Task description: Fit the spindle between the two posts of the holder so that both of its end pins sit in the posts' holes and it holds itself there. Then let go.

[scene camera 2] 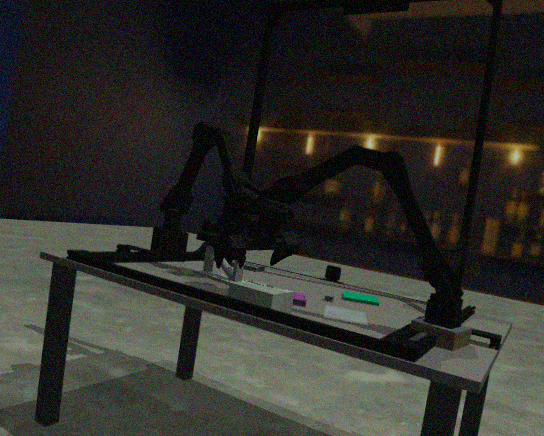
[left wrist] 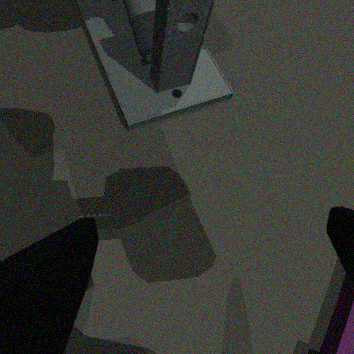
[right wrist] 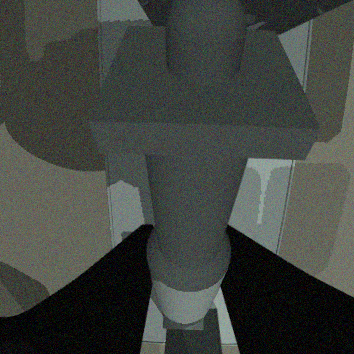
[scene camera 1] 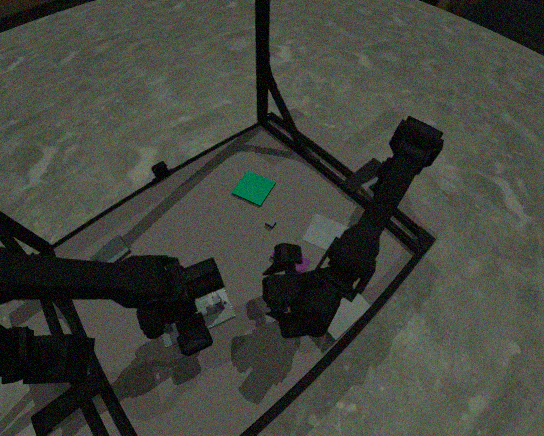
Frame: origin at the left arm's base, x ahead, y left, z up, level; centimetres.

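Where they show: left gripper, fingertip midpoint: (scene camera 2: 255, 266) (left wrist: 213, 224); right gripper, fingertip midpoint: (scene camera 2: 221, 268) (right wrist: 183, 234) (scene camera 1: 194, 316); left arm's base, origin of the base link: (scene camera 2: 442, 323); right arm's base, origin of the base link: (scene camera 2: 170, 230) (scene camera 1: 45, 358).
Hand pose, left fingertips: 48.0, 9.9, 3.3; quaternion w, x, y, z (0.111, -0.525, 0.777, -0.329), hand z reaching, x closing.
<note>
Each offset is from my left fingertips to the top centre of the thing, as dx, dy, dz. "spot": to the spot under its first point.
The grey holder @(spot: +9.7, -0.7, -6.4) (scene camera 1: 229, 316) (left wrist: 172, 111) (right wrist: 127, 210) stands below my right gripper. Its posts show in scene camera 2, and a near post @(spot: +9.7, -4.5, -3.8) (left wrist: 182, 60) with a hole shows in the left wrist view. My right gripper (scene camera 1: 200, 307) (right wrist: 183, 234) is shut on the grey spindle @(+19.5, -4.3, +2.2) (right wrist: 192, 195), around its round body, above the holder's base. The spindle's square flange and one end pin point toward a dark part at the top of the right wrist view. Whether either pin sits in a hole is hidden. My left gripper (scene camera 1: 267, 295) (left wrist: 213, 224) is open and empty, beside the holder.
A magenta block @(-11.0, -6.1, -5.8) (scene camera 1: 303, 265) (scene camera 2: 299, 299) (left wrist: 347, 332) lies near my left gripper. A pale block @(-13.8, +11.7, -2.2) (scene camera 1: 350, 315) (scene camera 2: 260, 294) is by the front rail. A green plate @(-14.1, -32.4, -6.3) (scene camera 1: 253, 188) (scene camera 2: 361, 298), a pale plate @(-25.8, -6.2, -6.8) (scene camera 1: 322, 231) (scene camera 2: 345, 314) and a small dark piece @(-12.3, -18.5, -5.8) (scene camera 1: 270, 225) lie farther off.
</note>
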